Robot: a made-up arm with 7 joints.
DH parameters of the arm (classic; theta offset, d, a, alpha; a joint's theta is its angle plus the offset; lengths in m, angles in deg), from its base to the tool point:
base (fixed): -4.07 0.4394 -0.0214 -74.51
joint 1: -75.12 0.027 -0.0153 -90
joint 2: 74 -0.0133 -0.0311 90
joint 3: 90 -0.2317 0.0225 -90
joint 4: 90 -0.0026 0.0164 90
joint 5: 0 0.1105 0.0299 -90
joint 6: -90 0.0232 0.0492 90
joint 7: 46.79 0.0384 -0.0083 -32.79
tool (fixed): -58.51 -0.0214 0 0
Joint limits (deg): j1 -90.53..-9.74 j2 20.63..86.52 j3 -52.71..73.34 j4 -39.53..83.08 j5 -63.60..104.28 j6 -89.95..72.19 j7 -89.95..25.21
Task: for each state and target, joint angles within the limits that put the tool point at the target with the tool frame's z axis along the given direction. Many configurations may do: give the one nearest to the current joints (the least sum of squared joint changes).
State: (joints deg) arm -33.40 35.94 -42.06 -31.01 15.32 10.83 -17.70
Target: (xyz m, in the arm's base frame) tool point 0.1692 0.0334 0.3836 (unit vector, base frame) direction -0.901 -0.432 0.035
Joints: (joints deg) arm -51.66 34.76 -38.61 -39.53 67.80 8.53 -59.44
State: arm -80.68 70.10 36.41 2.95 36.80 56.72 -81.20
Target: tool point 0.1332 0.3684 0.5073 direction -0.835 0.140 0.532
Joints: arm -80.75 58.28 67.97 18.18 26.49 40.20 -51.57
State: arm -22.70 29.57 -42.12 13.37 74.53 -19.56 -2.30
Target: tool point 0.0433 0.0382 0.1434 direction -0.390 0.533 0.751
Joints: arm -18.34 20.80 -52.71 24.81 71.72 -63.52 22.38
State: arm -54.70 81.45 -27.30 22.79 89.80 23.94 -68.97
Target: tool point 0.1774 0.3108 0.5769 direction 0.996 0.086 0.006
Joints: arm -85.56 84.51 -30.86 54.59 104.28 35.22 -89.95
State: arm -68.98 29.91 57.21 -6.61 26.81 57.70 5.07
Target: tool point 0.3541 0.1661 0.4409 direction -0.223 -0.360 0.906
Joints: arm -80.41 20.63 21.70 21.21 38.21 58.58 19.79
